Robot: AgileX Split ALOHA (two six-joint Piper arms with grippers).
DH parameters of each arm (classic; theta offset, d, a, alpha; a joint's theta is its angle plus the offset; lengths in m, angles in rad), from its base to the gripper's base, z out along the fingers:
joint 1: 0 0.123 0 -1.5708
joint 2: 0.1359 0 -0.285 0
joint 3: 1.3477 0 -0.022 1.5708
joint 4: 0 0.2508 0 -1.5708
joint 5: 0 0 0.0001 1.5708
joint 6: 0 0.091 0 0
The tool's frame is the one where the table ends.
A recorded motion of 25 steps. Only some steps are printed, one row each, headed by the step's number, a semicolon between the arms.
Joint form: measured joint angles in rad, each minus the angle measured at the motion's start. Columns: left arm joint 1, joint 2, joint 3, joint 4, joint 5, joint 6; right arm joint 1, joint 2, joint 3, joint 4, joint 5, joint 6.
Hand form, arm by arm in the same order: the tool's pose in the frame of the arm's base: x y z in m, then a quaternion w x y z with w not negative. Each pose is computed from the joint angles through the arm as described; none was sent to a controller.
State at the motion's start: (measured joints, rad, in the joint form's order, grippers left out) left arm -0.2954 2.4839 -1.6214 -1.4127 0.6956 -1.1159; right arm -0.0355 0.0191 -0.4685 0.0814 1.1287 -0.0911
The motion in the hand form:
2: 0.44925 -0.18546 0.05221 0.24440 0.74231 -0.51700 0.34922; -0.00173 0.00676 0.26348 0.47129 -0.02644 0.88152 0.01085
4: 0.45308 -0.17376 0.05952 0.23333 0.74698 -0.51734 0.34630; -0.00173 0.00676 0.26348 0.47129 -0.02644 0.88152 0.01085
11: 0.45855 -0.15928 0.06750 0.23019 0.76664 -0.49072 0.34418; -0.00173 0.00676 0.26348 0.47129 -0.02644 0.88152 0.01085
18: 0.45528 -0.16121 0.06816 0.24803 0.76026 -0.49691 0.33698; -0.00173 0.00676 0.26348 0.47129 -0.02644 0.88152 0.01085
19: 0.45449 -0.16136 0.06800 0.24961 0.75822 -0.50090 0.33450; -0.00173 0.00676 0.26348 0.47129 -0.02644 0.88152 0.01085
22: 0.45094 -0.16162 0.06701 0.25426 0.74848 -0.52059 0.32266; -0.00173 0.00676 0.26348 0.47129 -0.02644 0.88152 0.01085
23: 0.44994 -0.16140 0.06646 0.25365 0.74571 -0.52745 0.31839; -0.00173 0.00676 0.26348 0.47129 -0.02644 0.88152 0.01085
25: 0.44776 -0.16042 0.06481 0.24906 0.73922 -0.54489 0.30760; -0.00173 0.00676 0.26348 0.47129 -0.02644 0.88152 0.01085
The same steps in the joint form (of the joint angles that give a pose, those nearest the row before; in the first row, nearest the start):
2: 0.0213 -0.0115 0.0009 0.0723 0.0014 -0.0319; 0.0000 0.0000 0.0000 0.0000 0.0000 0.0000
4: 0.0452 -0.0310 0.0009 0.1240 0.0015 -0.0664; 0.0000 0.0000 0.0000 0.0000 0.0000 0.0000
11: 0.0755 -0.0503 0.0009 0.1535 -0.0023 -0.1400; 0.0000 0.0000 0.0000 0.0000 0.0000 0.0000
18: 0.0755 -0.0503 0.0009 0.1614 0.0397 -0.1458; 0.0000 0.0000 0.0000 0.0000 0.0000 0.0000
19: 0.0755 -0.0503 0.0009 0.1692 0.0471 -0.1458; 0.0000 0.0000 0.0000 0.0000 0.0000 0.0000
22: 0.0755 -0.0503 0.0009 0.2086 0.0772 -0.1438; 0.0000 0.0000 0.0000 0.0000 0.0000 0.0000
23: 0.0755 -0.0503 0.0009 0.2246 0.0834 -0.1438; 0.0000 0.0000 0.0000 0.0000 0.0000 0.0000
25: 0.0755 -0.0503 0.0009 0.2674 0.0936 -0.1438; 0.0000 0.0000 0.0000 0.0000 0.0000 0.0000

